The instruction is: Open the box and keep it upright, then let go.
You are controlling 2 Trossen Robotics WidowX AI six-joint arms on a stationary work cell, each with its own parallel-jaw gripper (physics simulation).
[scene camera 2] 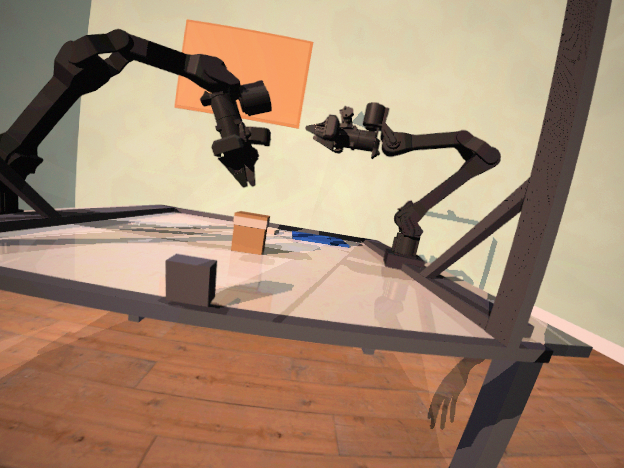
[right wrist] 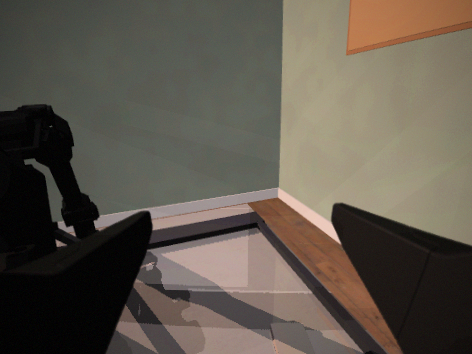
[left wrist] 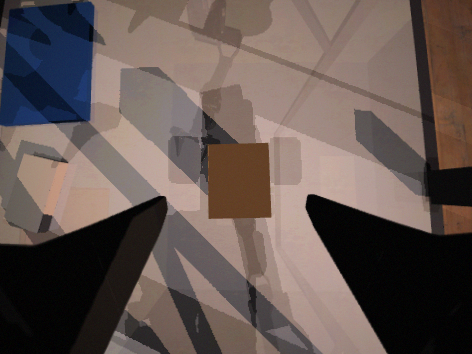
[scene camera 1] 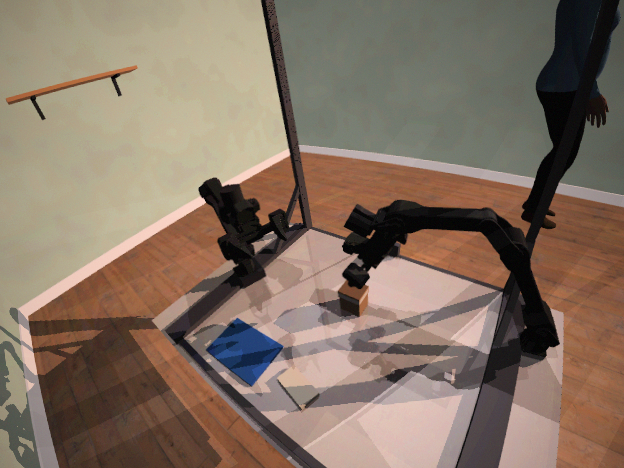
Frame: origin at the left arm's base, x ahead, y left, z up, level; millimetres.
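Seen in the pictures: left gripper, fingertip midpoint: (scene camera 2: 249, 186) (left wrist: 238, 201); right gripper, fingertip midpoint: (scene camera 2: 309, 132) (right wrist: 242, 216) (scene camera 1: 269, 248); left arm's base, link origin: (scene camera 1: 532, 344); right arm's base, link origin: (scene camera 2: 403, 254) (scene camera 1: 247, 268).
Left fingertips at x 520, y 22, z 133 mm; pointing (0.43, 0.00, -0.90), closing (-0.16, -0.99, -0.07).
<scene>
Offsets run from my left fingertips to a thing's top centre.
A small brown box @[dx +17, dy -3, dz -64 mm] (scene camera 1: 352, 301) (scene camera 2: 248, 239) (left wrist: 239, 181) with a pale band near its top stands upright on the table; its top looks flat and closed. My left gripper (scene camera 1: 356, 283) (scene camera 2: 247, 184) (left wrist: 238, 201) is open and points down above the box, apart from it. In the left wrist view the box shows between and a little beyond the fingertips. My right gripper (scene camera 2: 310, 131) (right wrist: 242, 216) is open and empty, held high and level, well away from the box. The box does not show in the right wrist view.
A blue slab @[dx +273, dy +282, dz -145 mm] (scene camera 1: 245, 355) (scene camera 2: 320, 239) (left wrist: 47, 65) and a pale flat block @[dx +56, dy +312, dz -138 mm] (scene camera 1: 298, 390) (left wrist: 36, 187) lie on the table. A dark block @[dx -38, dy -298, dz -96 mm] (scene camera 2: 187, 282) stands at the near edge in scene camera 2. Frame posts (scene camera 1: 284, 100) (scene camera 2: 564, 151) rise at the table's corners.
</scene>
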